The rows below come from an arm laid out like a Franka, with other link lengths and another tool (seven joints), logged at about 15 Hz.
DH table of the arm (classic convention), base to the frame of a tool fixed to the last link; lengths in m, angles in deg. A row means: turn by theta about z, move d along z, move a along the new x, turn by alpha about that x. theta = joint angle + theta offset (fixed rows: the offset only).
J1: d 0.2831  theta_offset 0  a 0  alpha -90
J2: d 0  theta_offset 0  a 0  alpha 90
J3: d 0.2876  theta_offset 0  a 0.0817  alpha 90
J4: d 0  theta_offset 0  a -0.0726  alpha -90
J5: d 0.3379  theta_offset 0  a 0  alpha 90
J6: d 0  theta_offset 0  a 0.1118  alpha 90
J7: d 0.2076  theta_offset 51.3  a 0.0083  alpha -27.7
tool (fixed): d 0.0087  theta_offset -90  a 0  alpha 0
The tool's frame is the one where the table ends.
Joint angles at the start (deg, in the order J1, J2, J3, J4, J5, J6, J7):
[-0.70 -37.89 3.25 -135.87 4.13 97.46 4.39]
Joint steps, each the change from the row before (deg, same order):
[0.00 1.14 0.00 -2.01 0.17 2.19 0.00]
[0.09 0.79 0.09 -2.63 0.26 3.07 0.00]
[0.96 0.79 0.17 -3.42 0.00 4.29 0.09]
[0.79 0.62 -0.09 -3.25 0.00 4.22 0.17]
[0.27 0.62 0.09 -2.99 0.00 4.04 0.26]
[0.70 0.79 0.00 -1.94 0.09 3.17 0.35]
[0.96 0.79 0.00 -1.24 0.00 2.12 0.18]
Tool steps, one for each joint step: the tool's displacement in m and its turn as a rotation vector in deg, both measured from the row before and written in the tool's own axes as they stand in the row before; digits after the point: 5 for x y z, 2 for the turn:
[0.01029 0.00242 0.01557 0.71 -0.68 -0.13]
[0.01119 0.00157 0.01648 0.36 -0.19 -0.05]
[0.01511 -0.00193 0.01908 -0.48 -0.07 -0.55]
[0.01189 -0.00079 0.01792 -0.32 0.25 -0.14]
[0.00922 0.00045 0.01711 -0.24 0.27 0.31]
[0.00874 -0.00173 0.01106 -0.26 0.36 -0.02]
[0.00743 -0.00381 0.00791 -0.37 0.02 -0.55]

